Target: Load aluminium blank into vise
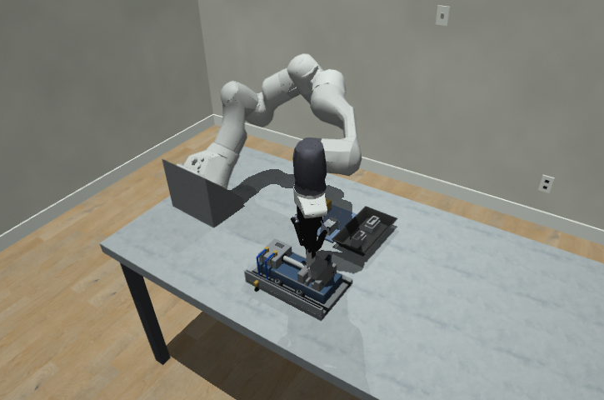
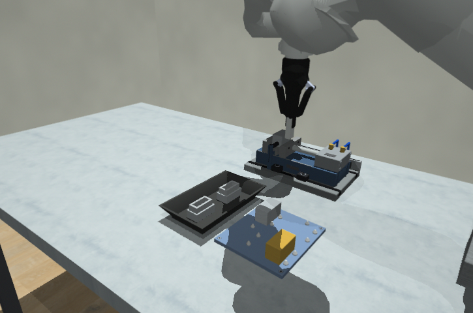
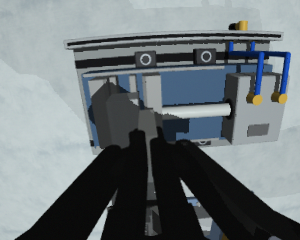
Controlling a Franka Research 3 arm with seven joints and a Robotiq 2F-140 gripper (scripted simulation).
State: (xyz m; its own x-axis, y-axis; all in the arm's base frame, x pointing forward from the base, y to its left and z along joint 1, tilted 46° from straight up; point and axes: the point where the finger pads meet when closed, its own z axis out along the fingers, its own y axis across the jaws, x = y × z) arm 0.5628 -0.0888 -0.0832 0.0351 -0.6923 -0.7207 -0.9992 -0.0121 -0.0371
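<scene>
The fixed jaw lies 50 mm ahead of my hand and 60 mm below it. Also, from my hand: brass blank (200 mm behind, 360 mm to the left, 110 mm below).
</scene>
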